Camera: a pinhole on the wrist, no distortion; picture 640 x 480 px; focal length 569.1 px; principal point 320.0 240.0 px. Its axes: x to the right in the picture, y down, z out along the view. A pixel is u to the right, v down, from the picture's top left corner.
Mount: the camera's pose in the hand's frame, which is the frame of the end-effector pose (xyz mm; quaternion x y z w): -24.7 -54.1 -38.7 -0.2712 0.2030 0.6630 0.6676
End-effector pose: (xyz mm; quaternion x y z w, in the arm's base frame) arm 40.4 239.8 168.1 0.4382 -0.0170 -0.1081 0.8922
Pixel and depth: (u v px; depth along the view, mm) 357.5 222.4 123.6
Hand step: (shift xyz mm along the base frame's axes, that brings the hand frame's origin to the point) -31.8 -15.7 57.7
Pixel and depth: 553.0 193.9 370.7
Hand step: 12.6 61.5 330.5
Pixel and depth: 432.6 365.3 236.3
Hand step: -83.8 12.0 175.3
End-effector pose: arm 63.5 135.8 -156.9 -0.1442 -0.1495 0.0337 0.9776
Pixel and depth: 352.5 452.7 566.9
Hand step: -386.7 375.4 152.3
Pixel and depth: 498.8 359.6 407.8
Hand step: -197.8 322.6 43.0
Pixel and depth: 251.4 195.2 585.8
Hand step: -177.2 372.5 335.6
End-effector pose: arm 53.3 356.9 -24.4 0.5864 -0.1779 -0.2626 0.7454
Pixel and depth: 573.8 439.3 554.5
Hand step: -240.5 71.2 531.3
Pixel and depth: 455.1 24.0 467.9
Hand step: -1.3 -220.5 383.1
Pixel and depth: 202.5 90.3 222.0
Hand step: -76.4 -128.2 91.4
